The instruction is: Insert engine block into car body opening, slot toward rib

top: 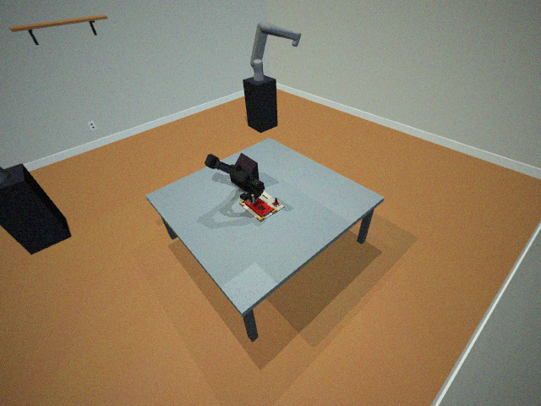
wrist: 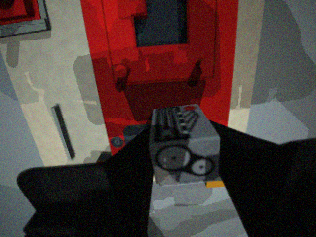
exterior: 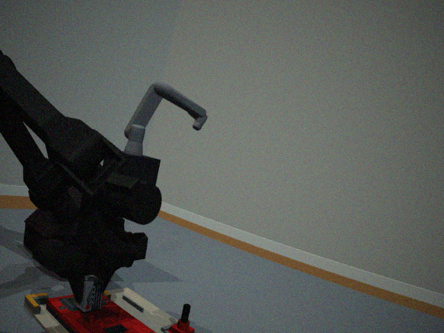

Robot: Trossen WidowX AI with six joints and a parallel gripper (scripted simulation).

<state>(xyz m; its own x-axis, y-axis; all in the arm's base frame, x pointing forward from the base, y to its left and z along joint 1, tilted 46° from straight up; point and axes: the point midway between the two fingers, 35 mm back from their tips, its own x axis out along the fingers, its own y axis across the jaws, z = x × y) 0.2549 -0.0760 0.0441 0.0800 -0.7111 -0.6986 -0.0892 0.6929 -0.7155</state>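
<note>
Now: the pale base plate 4 cm ahead of my gripper tip, 3 cm to the left of it and 3 cm below it. From my gripper tip the other things lie so: grey engine block: 1 cm behind, 1 cm above.
</note>
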